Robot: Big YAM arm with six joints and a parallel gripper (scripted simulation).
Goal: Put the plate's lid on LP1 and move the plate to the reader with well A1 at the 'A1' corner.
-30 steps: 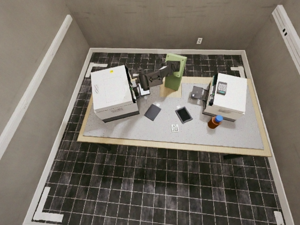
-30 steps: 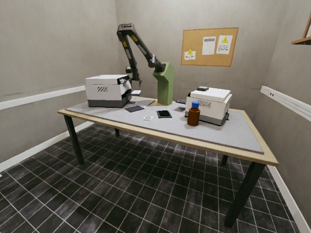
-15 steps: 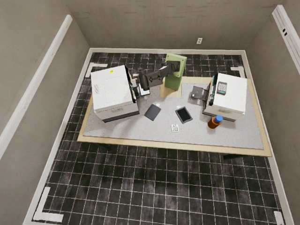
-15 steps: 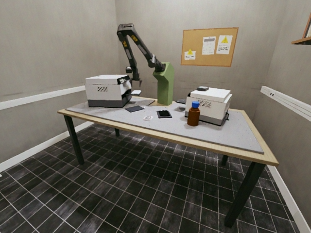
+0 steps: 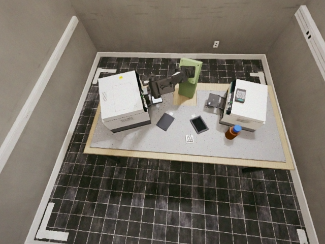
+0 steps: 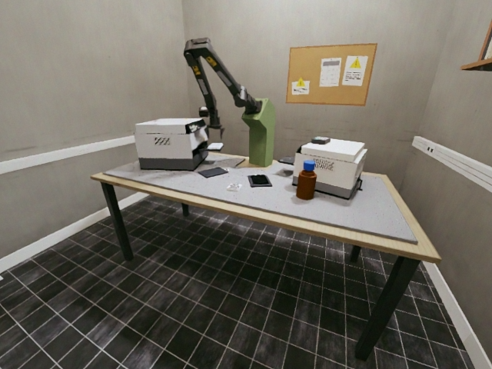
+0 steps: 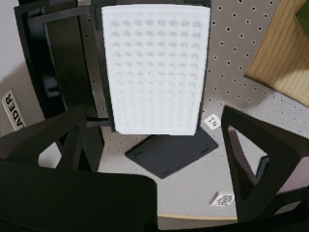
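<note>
Now: the white well plate 60 mm below my hand. The rest, counted from my hand: brown capped bottle 330 mm ahead, 690 mm to the left, 80 mm below; then dark flat lid 230 mm ahead, 420 mm to the left, 170 mm below.
</note>
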